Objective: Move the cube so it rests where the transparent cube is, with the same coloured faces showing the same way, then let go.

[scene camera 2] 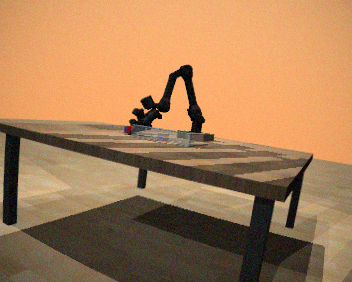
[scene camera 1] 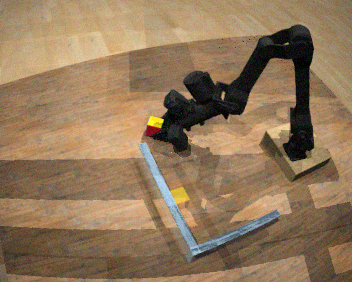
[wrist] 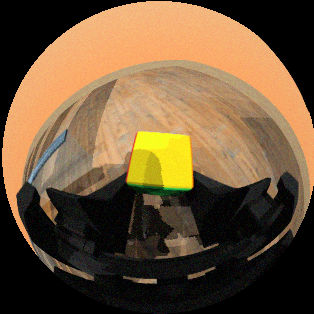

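Seen in the pictures: gripper, fingertip midpoint: [scene camera 2: 128, 132] [scene camera 1: 153, 131] [wrist: 158, 171]; arm's base, origin of the base link: [scene camera 2: 196, 132] [scene camera 1: 294, 151].
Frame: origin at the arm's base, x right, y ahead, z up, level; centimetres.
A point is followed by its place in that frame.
Note:
The cube [scene camera 1: 154, 125] {x 15.8, y 38.3, z 0.4 cm} [scene camera 2: 127, 130] {x 15.8, y 40.0, z -2.1 cm} [wrist: 161, 162] {x 17.1, y 37.2, z 0.2 cm} is held with its yellow face up and looks roughly level. Its red face shows in scene camera 1, blue and red faces in scene camera 2, and a thin green edge in the wrist view. My gripper [scene camera 1: 161, 129] {x 17.0, y 38.2, z -3.5 cm} [wrist: 158, 171] {x 17.0, y 38.2, z -3.5 cm} is shut on it, low over the table; whether the cube touches the table cannot be told. The transparent cube [scene camera 1: 180, 195] [scene camera 2: 161, 137] has a yellow top and a faint red side in scene camera 1, and looks bluish in scene camera 2. It is beside the inner side of the long bar.
Two pale blue bars form an L on the table [scene camera 1: 60, 240] {x -11.9, y 67.8, z -4.2 cm} [scene camera 2: 240, 167] {x -58.1, y 59.9, z -4.2 cm}: a long bar [scene camera 1: 165, 192] {x -5.8, y 40.7, z 1.9 cm} [wrist: 49, 153] {x 6.6, y 41.7, z 1.8 cm} and a short bar [scene camera 1: 237, 233] {x -19.9, y 27.6, z 1.8 cm}. The held cube is beyond the long bar's far end. The arm's wooden base block [scene camera 1: 312, 165] {x -6.1, y -3.8, z -0.1 cm} stands at the right.

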